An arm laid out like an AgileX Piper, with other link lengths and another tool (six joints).
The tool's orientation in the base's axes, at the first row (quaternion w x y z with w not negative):
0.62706 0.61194 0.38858 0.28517
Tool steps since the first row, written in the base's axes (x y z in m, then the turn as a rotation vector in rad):
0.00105 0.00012 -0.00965 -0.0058 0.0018 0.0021
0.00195 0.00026 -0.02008 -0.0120 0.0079 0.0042
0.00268 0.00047 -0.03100 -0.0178 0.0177 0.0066
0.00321 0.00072 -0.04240 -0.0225 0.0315 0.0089
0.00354 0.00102 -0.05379 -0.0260 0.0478 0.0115
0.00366 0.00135 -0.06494 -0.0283 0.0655 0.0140
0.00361 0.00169 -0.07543 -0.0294 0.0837 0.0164
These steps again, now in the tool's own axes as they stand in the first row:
0.00200 -0.00941 0.00130 -0.0019 0.0016 -0.0059
0.00404 -0.01961 0.00251 -0.0004 0.0034 -0.0146
0.00611 -0.03030 0.00356 0.0043 0.0060 -0.0249
0.00818 -0.04149 0.00445 0.0130 0.0089 -0.0365
0.01018 -0.05269 0.00514 0.0243 0.0125 -0.0484
0.01207 -0.06368 0.00563 0.0375 0.0163 -0.0601
0.01377 -0.07403 0.00594 0.0517 0.0202 -0.0711

